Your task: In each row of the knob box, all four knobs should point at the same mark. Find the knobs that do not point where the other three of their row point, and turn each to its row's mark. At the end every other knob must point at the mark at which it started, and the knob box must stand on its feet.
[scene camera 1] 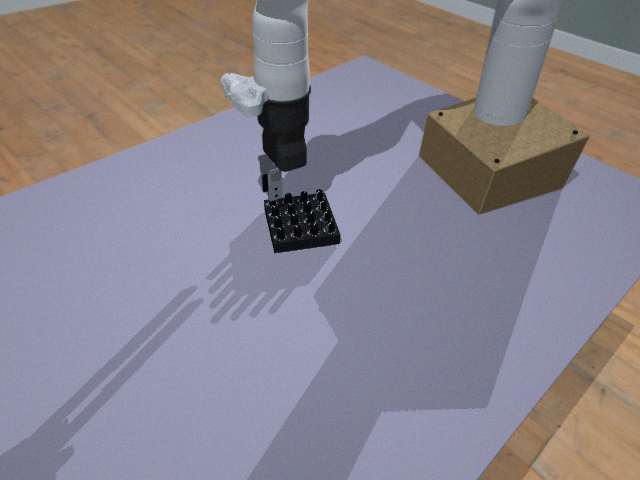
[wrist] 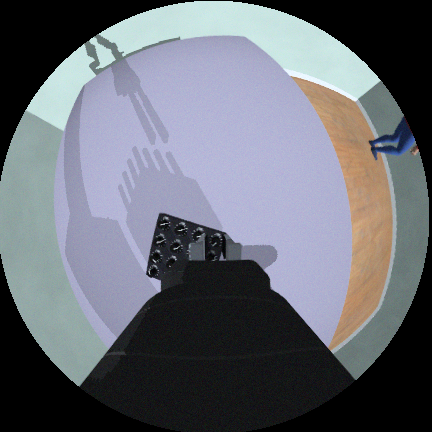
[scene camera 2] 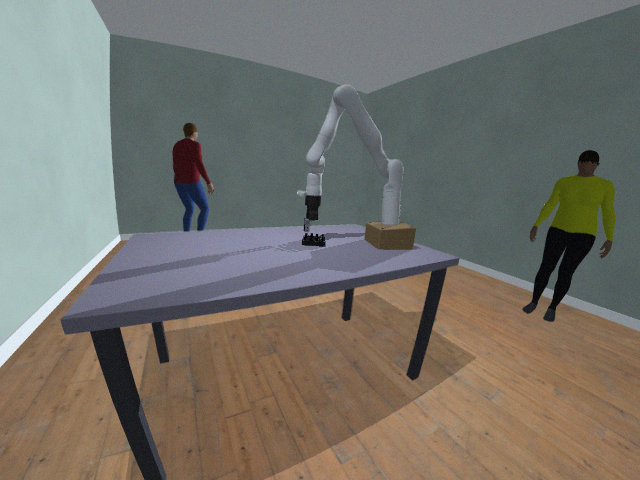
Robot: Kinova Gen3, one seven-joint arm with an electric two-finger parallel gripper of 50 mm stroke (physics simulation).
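Note:
The black knob box stands flat on the table, its knobs in a four-by-four grid on top. My gripper points down at the box's back left corner in scene camera 1, its fingers parted and nothing gripped. In the wrist view a knob shows in the gap between the fingers, near the box's right edge; whether the fingertips are above it or beside it is unclear. The fingers and the gripper body hide some knobs there. The pointer directions are too small to read surely.
The arm's wooden base block stands to the right of the box on the table. Shadows of the arm and the knobs cross the table top. Two people stand beyond the table.

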